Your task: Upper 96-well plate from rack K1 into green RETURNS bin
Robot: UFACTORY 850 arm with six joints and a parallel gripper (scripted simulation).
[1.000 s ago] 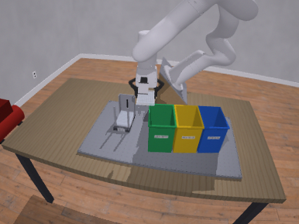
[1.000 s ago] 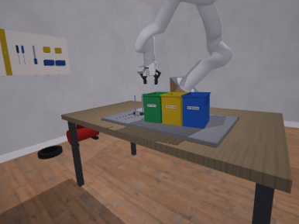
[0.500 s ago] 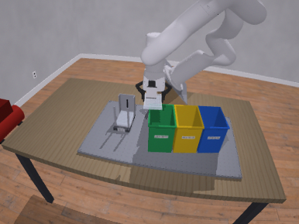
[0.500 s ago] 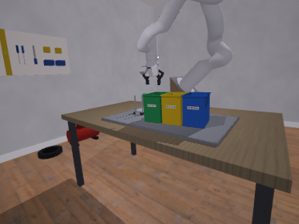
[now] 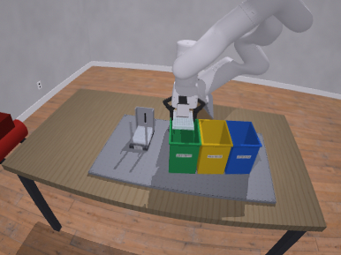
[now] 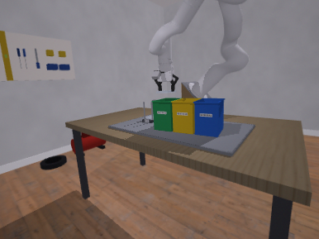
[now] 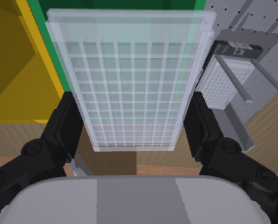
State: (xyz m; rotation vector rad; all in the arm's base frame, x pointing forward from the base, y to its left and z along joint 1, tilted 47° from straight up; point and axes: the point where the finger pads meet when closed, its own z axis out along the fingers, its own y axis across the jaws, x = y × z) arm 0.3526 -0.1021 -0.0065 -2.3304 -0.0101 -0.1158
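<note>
Now: the green bin 1 cm ahead of my hand, 1 cm to the left of it and 15 cm below it. Round my hand: 96-well plate 1 cm below; yellow bin 14 cm to the left, 15 cm below; blue bin 27 cm to the left, 15 cm below.
</note>
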